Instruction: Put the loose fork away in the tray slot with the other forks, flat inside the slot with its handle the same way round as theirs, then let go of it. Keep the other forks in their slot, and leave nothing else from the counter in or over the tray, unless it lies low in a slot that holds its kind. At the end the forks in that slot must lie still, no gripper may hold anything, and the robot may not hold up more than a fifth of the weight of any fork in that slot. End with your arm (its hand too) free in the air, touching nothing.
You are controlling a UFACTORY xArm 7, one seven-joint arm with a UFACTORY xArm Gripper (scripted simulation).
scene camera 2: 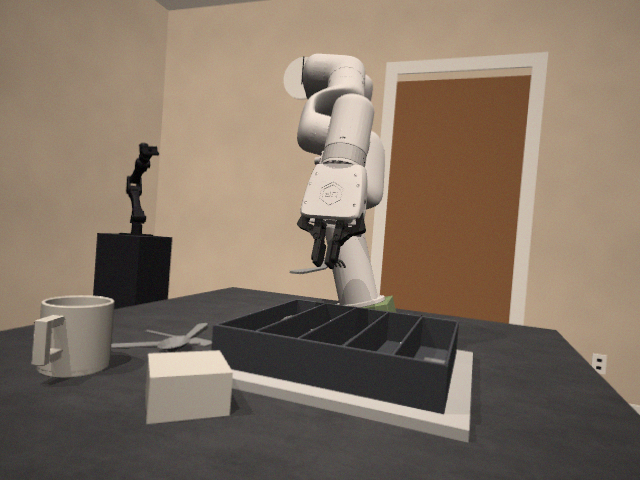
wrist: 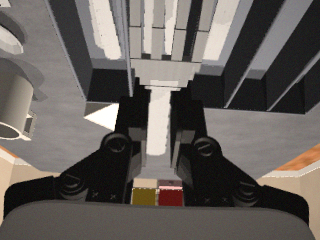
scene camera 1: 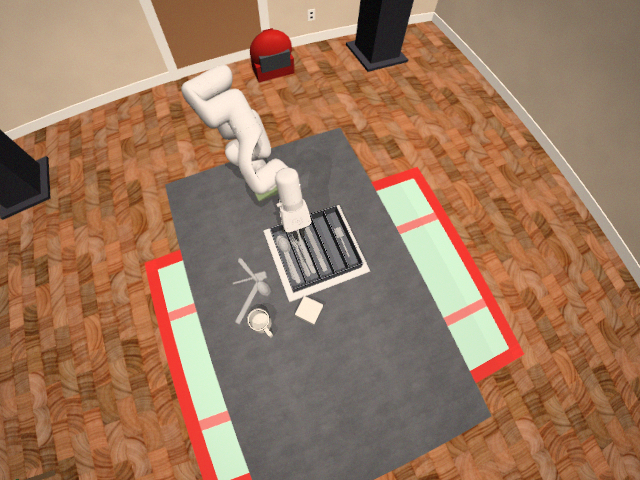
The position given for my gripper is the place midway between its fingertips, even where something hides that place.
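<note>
Looking at the scene, I see my gripper [scene camera 2: 323,266], and the gripper is also visible in the wrist view [wrist: 160,95] and in scene camera 1 [scene camera 1: 299,237]. There is a mug [scene camera 2: 80,343]. I can see a pale block [scene camera 2: 181,386] too.
</note>
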